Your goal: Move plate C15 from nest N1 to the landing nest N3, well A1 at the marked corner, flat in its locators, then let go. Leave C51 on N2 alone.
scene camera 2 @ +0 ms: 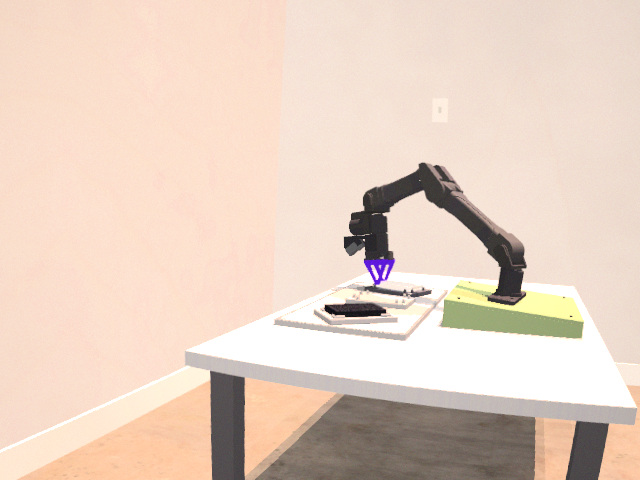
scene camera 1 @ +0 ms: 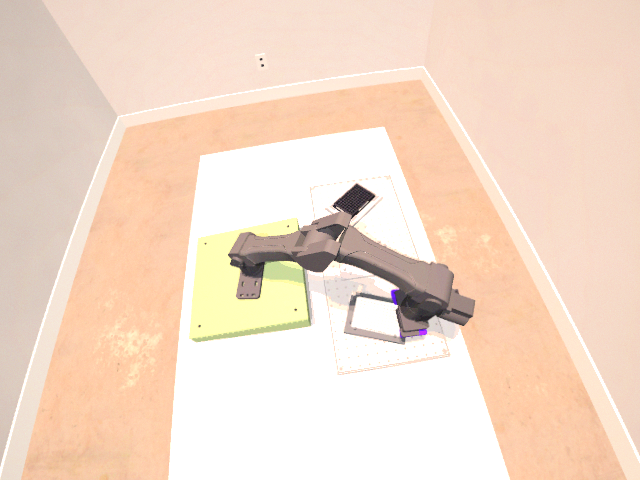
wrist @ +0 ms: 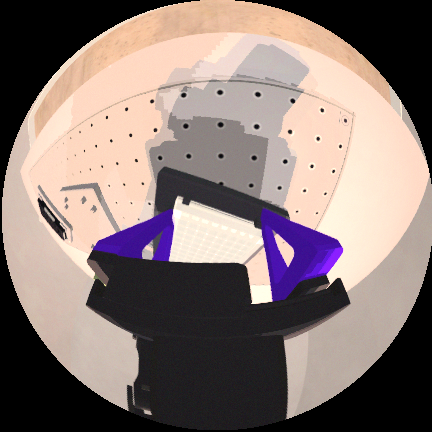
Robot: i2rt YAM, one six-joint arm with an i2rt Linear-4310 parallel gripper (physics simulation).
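The white plate [scene camera 1: 373,316] [scene camera 2: 400,286] [wrist: 215,240], taken as C15, lies level at the dark nest [scene camera 1: 348,325] [scene camera 2: 421,292] [wrist: 200,188]. My gripper [scene camera 1: 409,314] [scene camera 2: 378,282] [wrist: 217,214] points down with its purple fingertips at two opposite sides of this plate, shut on it. Whether the plate is raised off its seat cannot be told. A pale nest [scene camera 2: 382,299] [wrist: 77,194] with small posts stands in the middle, bare, partly hidden by the arm in scene camera 1. The black plate [scene camera 1: 355,199] [scene camera 2: 355,308] [wrist: 51,217], taken as C51, sits on a white nest [scene camera 1: 370,210] [scene camera 2: 356,319]. Labels and the marked corner are unreadable.
The nests stand on a pale perforated board [scene camera 1: 382,360] [wrist: 237,107]. The arm's green base block [scene camera 1: 268,315] [scene camera 2: 516,326] is beside the board. The arm reaches across the middle of the board. The white table [scene camera 1: 289,413] [scene camera 2: 413,382] extends around them.
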